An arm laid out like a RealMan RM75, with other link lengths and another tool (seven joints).
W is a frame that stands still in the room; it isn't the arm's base.
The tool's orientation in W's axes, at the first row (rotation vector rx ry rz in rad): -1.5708, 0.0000, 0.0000
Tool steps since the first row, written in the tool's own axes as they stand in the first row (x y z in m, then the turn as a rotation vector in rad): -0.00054, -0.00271, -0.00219, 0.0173, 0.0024, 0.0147; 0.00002, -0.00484, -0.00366, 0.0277, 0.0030, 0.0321; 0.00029, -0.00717, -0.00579, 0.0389, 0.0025, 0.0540; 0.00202, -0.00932, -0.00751, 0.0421, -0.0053, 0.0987; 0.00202, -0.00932, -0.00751, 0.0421, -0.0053, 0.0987; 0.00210, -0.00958, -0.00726, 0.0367, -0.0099, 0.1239; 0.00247, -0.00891, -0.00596, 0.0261, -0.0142, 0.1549; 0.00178, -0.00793, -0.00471, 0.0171, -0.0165, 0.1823
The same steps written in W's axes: -0.00054, -0.00219, 0.00271, 0.0173, 0.0147, -0.0024; 0.00002, -0.00366, 0.00484, 0.0277, 0.0321, -0.0030; 0.00029, -0.00579, 0.00717, 0.0389, 0.0540, -0.0025; 0.00202, -0.00751, 0.00932, 0.0421, 0.0987, 0.0053; 0.00202, -0.00751, 0.00932, 0.0421, 0.0987, 0.0053; 0.00210, -0.00726, 0.00958, 0.0367, 0.1239, 0.0099; 0.00247, -0.00596, 0.00891, 0.0261, 0.1549, 0.0142; 0.00178, -0.00471, 0.00793, 0.0171, 0.1823, 0.0165
